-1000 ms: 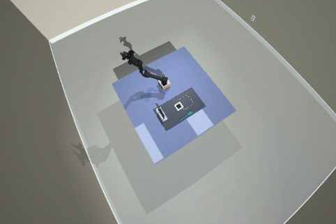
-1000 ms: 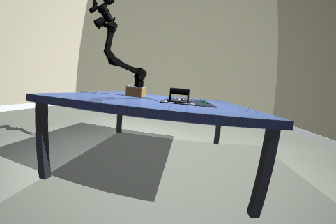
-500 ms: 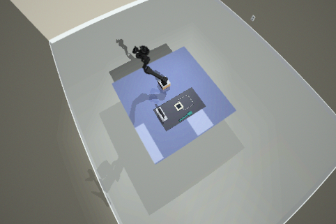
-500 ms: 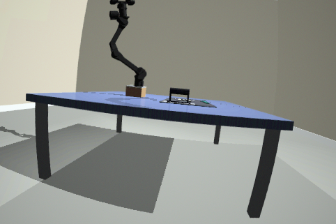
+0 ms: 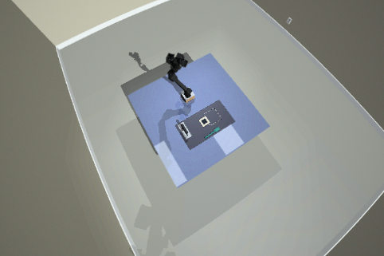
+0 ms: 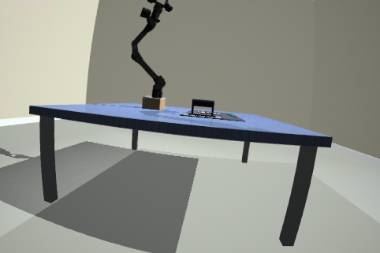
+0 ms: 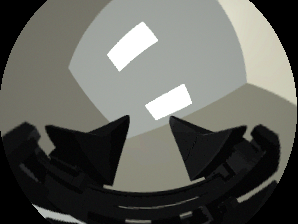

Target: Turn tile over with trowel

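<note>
The small trowel is 800 mm below my gripper tip, 370 mm ahead of it and 180 mm to the right of it. The rest, counted from my gripper tip: dark mat 860 mm below, 410 mm ahead, 70 mm to the left; teal trowel 830 mm below, 550 mm ahead, 90 mm to the left; white tile 830 mm below, 380 mm ahead, 70 mm to the left.
</note>
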